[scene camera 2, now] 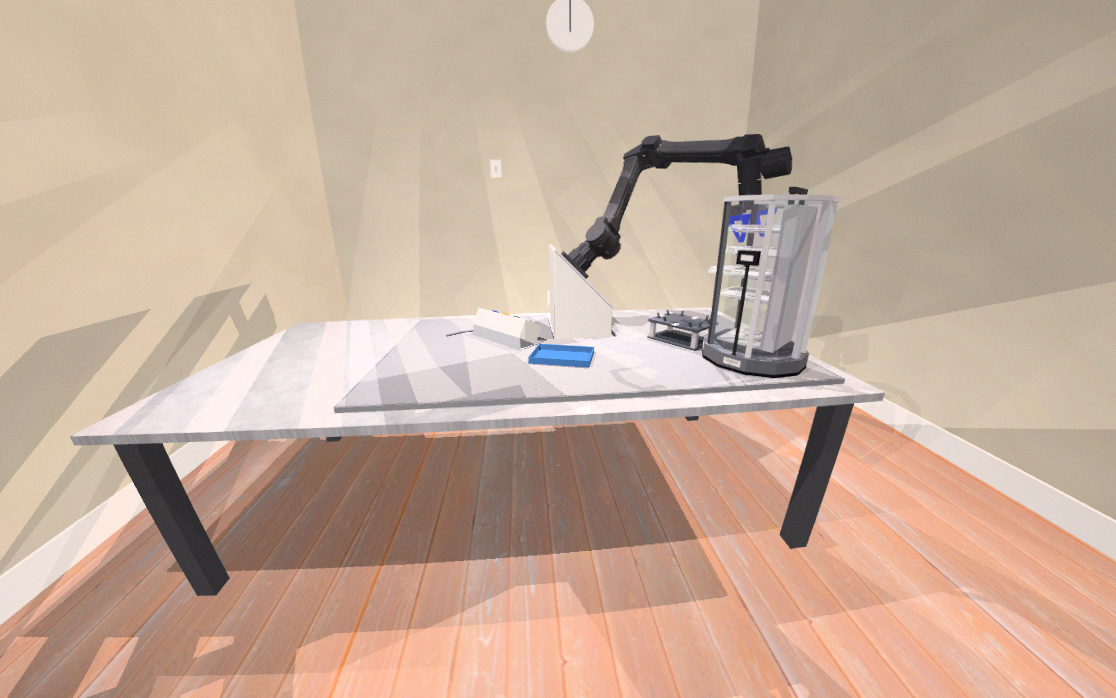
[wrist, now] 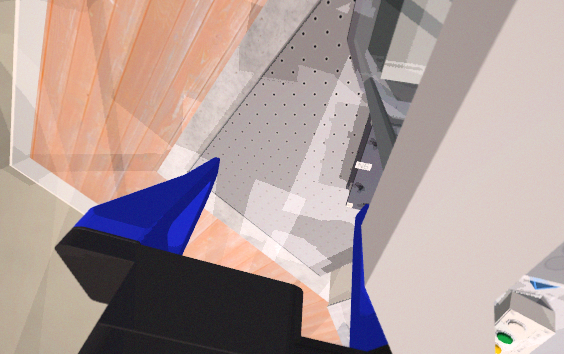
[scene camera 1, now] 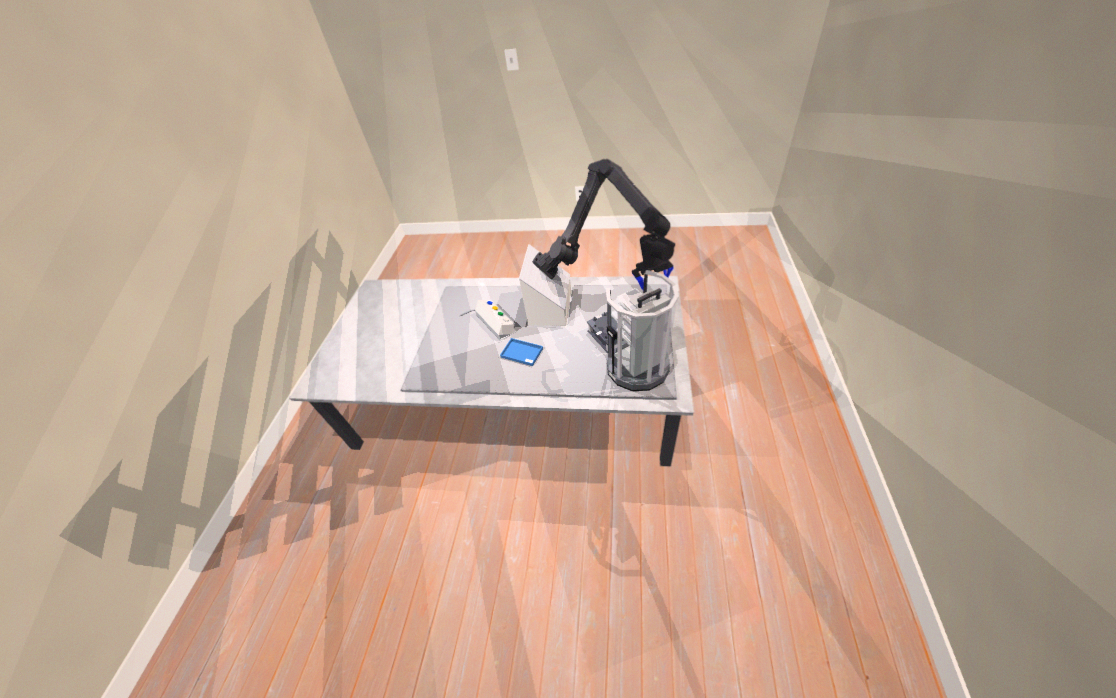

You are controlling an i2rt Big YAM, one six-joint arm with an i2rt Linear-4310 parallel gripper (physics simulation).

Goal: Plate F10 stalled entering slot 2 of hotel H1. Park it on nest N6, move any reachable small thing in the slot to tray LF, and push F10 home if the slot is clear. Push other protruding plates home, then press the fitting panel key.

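Frame: origin at the arm's base, x back, y right, z up, level; centimetres.
Seen in the pictures: gripper, between the fingertips: (wrist: 292, 188) (scene camera 1: 654, 285); arm's base, origin of its link: (scene camera 2: 573, 266) (scene camera 1: 544, 266).
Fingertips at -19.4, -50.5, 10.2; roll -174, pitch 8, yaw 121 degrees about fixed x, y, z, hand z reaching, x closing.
Observation:
Pixels of each thing's top centre, then the offset from my fingertips to it, as dx, dy, dz. "*": a spot on its surface instead.
- Hotel H1, a spot on its surface: (scene camera 2: 755, 362) * -28.1, +8.0, -25.9
- plate, a spot on its surface: (scene camera 2: 719, 270) * -17.3, +15.0, -6.5
- Nest N6, centre of its top: (wrist: 397, 183) (scene camera 2: 683, 315) (scene camera 1: 608, 323) -1.5, +17.8, -21.7
- Blue tray LF, centre of its top: (scene camera 2: 562, 351) (scene camera 1: 521, 350) -17.2, +53.0, -27.6
- key panel, centre of its top: (scene camera 2: 505, 312) (scene camera 1: 492, 310) -1.3, +70.8, -20.9
- dark handle, a spot on its surface: (scene camera 2: 797, 190) (scene camera 1: 643, 300) * -22.1, +2.0, +11.4
- hotel's dark post, a spot on its surface: (scene camera 2: 740, 308) * -25.0, +12.1, -14.0
Hotel H1 (scene camera 1: 638, 383) (scene camera 2: 755, 362) stands at the table's right end, a clear cage on a dark base with pale plates inside. One plate (scene camera 2: 719, 270) sticks out left past the dark post; its label is unreadable, and I cannot tell which plate is F10. My gripper (scene camera 1: 655, 275) (scene camera 2: 750, 237) (wrist: 292, 188) is open and empty, behind the hotel near its upper levels. In the wrist view a large pale surface hides part of the right finger. Nest N6 (scene camera 1: 599, 330) (scene camera 2: 678, 319) (wrist: 368, 178), dark with corner posts, shows no plate. Blue tray LF (scene camera 1: 521, 351) (scene camera 2: 561, 354) stands mid-board. No small thing in slot 2 can be made out.
The key panel (scene camera 1: 492, 317) (scene camera 2: 502, 328) (wrist: 530, 327) with coloured keys stands left of the pale arm mount (scene camera 1: 543, 294) (scene camera 2: 577, 306). A dark handle (scene camera 1: 649, 297) (scene camera 2: 797, 190) tops the hotel. The hotel's dark post (scene camera 2: 740, 308) carries a small label box.

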